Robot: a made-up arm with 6 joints. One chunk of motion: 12 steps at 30 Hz.
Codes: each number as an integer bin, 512 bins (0 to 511) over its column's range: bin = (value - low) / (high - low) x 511, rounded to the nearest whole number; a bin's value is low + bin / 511 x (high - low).
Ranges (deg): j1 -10..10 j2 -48..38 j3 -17..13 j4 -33..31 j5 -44..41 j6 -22..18
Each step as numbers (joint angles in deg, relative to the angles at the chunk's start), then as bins.
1 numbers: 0.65 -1.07 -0.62 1.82 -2.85 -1.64
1 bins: 272 279 279 278 247 260
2 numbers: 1.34 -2.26 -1.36 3.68 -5.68 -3.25
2 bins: 290 272 266 293 230 240
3 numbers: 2.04 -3.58 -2.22 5.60 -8.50 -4.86
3 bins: 308 264 252 308 213 219
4 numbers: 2.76 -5.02 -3.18 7.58 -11.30 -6.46
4 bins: 326 255 235 324 197 199
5 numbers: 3.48 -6.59 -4.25 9.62 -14.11 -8.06
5 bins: 344 246 217 340 180 178
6 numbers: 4.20 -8.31 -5.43 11.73 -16.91 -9.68
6 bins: 363 236 197 357 163 157
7 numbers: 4.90 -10.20 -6.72 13.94 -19.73 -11.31
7 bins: 381 225 175 375 146 137
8 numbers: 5.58 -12.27 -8.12 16.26 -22.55 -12.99
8 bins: 398 212 151 393 129 115
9 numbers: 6.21 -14.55 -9.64 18.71 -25.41 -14.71
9 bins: 414 199 125 413 112 93
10 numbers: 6.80 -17.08 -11.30 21.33 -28.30 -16.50
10 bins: 429 184 97 434 94 70
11 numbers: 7.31 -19.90 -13.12 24.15 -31.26 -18.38
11 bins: 442 167 66 456 77 46
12 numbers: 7.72 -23.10 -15.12 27.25 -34.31 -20.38
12 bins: 453 148 32 481 58 21
